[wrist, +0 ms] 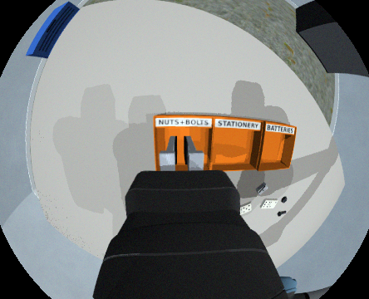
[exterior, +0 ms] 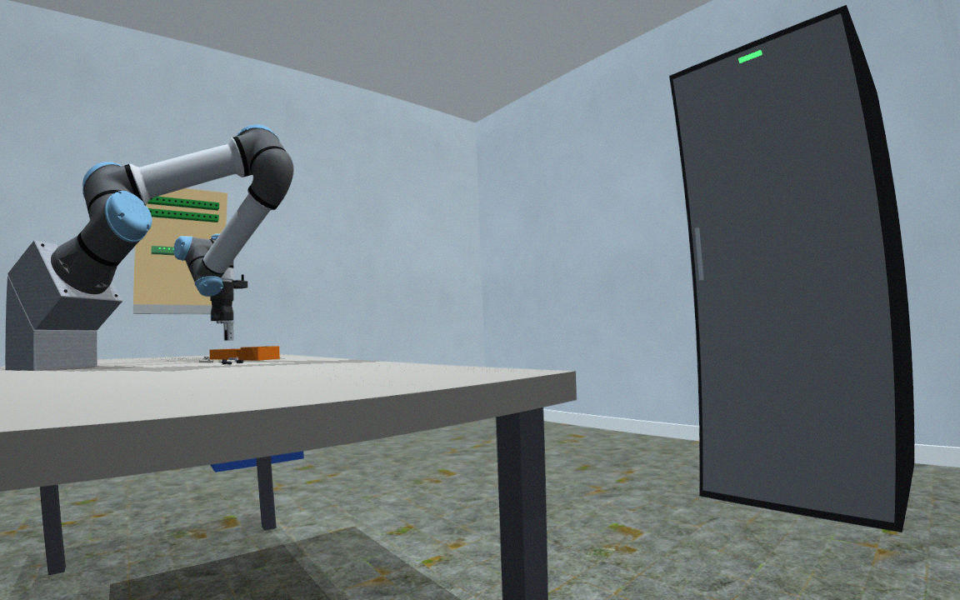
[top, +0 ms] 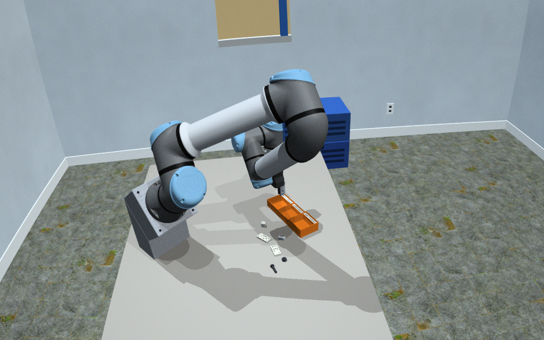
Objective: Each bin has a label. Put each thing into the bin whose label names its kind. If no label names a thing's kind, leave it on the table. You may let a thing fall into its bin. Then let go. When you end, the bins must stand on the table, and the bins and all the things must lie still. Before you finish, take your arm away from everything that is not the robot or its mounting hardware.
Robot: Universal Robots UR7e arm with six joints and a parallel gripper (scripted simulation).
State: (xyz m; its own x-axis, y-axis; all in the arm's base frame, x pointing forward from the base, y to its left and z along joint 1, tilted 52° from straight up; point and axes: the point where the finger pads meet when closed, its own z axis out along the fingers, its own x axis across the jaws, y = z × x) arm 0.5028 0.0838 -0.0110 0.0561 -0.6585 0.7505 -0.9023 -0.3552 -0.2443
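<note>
Right now my hand is 10 cm past the grey piece, 18 cm to the left of it and 7 cm above it. Also, from my hand: white die (13 cm behind, 8 cm to the right, 7 cm below); then black bolt (20 cm behind, 31 cm to the right, 7 cm below); then black nut (15 cm behind, 29 cm to the right, 7 cm below).
</note>
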